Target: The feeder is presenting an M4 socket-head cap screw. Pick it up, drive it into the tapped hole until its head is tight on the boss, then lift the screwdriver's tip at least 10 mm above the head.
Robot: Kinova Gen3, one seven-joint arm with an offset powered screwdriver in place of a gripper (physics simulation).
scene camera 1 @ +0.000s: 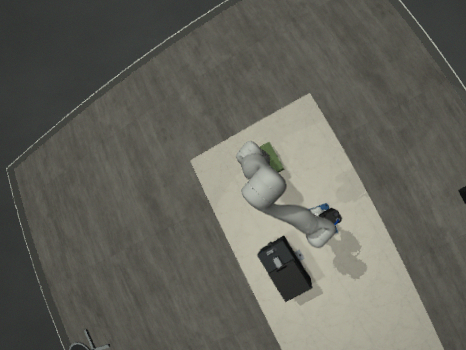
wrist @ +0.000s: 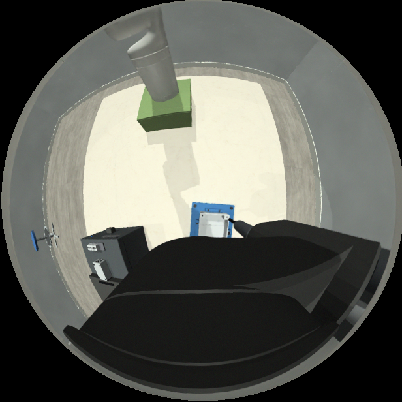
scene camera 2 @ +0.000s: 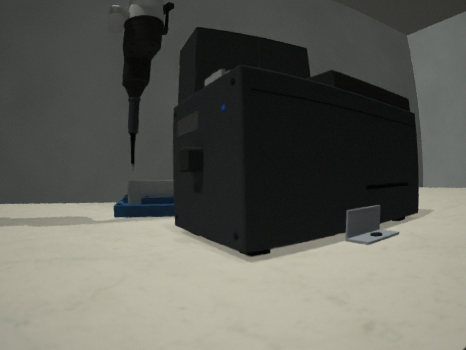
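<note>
My screwdriver tip points straight down, with a small pale screw seen on its end in scene camera 2. The tip is a little above the light grey housing. In the wrist view it overlaps the housing's upper right corner; the tapped hole under it is too small to make out. The housing sits in a blue fixture. In scene camera 1 the arm hides the tip and most of the housing. The black screw feeder stands apart from the tip.
A green block is at the arm's base. A small grey angle bracket stands beside the feeder. The pale table lies beneath them. A blue-ended metal stand is off to the left in the wrist view.
</note>
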